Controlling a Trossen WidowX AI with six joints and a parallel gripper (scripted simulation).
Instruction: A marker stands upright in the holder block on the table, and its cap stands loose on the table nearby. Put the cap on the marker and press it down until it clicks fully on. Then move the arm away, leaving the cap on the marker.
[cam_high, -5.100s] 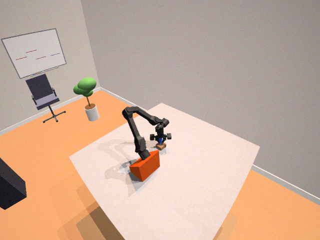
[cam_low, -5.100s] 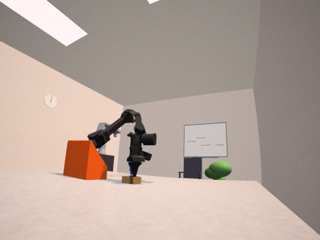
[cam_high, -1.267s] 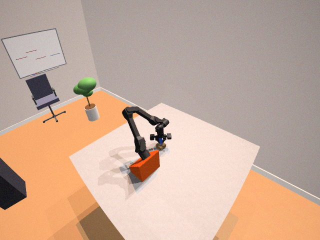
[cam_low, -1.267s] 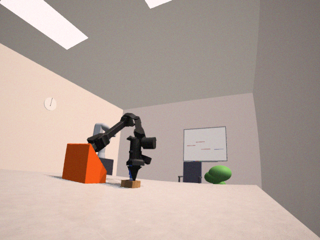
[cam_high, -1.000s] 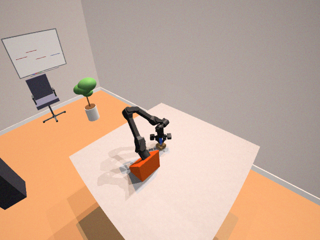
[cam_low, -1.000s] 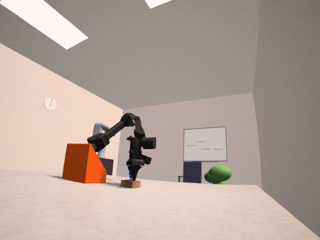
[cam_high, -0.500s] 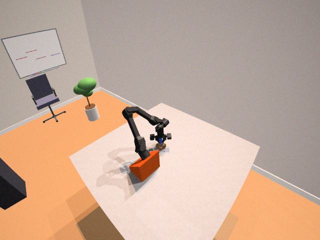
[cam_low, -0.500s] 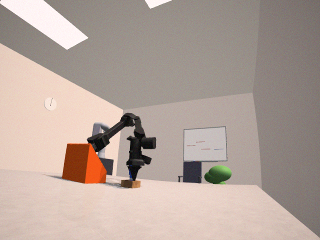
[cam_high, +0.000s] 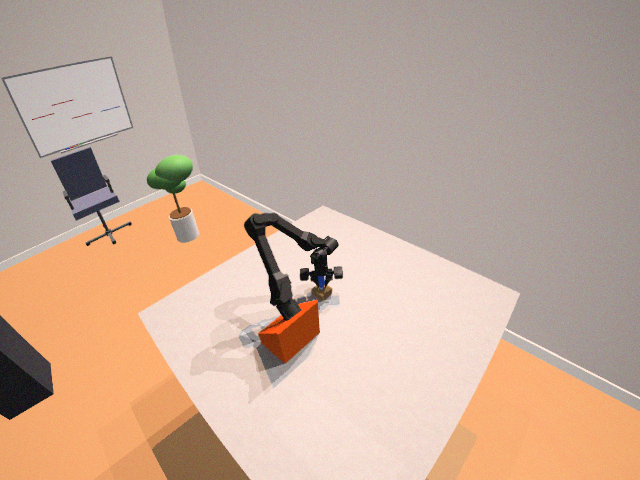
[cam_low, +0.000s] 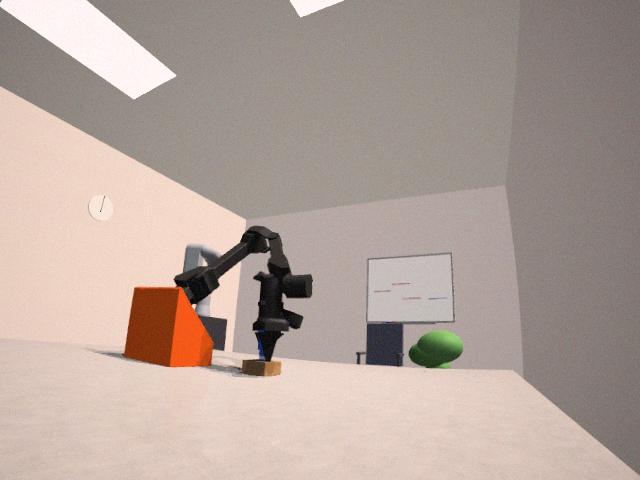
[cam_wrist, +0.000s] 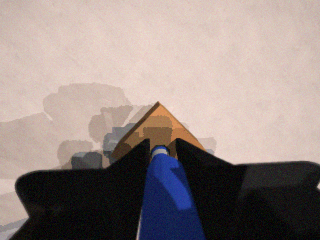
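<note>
The blue cap lies 10 mm behind my gripper tip, 10 mm to the right of it and 50 mm above it. The rest, counted from my gripper tip: holder block (10 mm behind, 10 mm to the right, 20 mm below).
</note>
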